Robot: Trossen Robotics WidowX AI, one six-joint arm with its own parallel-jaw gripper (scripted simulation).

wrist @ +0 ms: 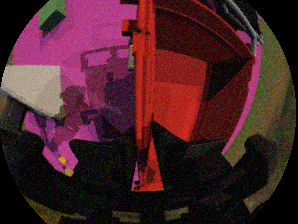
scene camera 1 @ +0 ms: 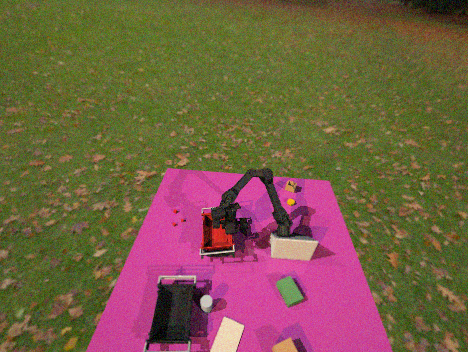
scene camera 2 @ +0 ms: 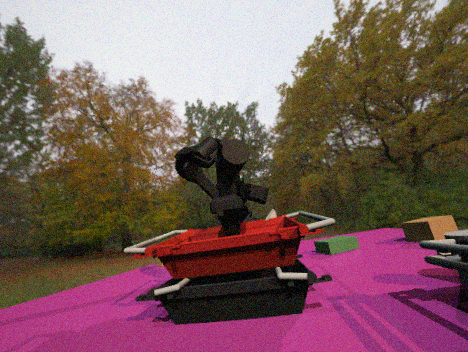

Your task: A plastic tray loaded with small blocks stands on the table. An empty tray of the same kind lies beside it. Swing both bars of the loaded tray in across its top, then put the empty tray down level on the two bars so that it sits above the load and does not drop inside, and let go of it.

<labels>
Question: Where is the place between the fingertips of my gripper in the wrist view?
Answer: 146, 123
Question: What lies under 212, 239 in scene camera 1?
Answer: A red tray.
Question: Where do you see a brown box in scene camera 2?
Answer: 432, 228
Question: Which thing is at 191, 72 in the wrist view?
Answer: A red tray.
</labels>
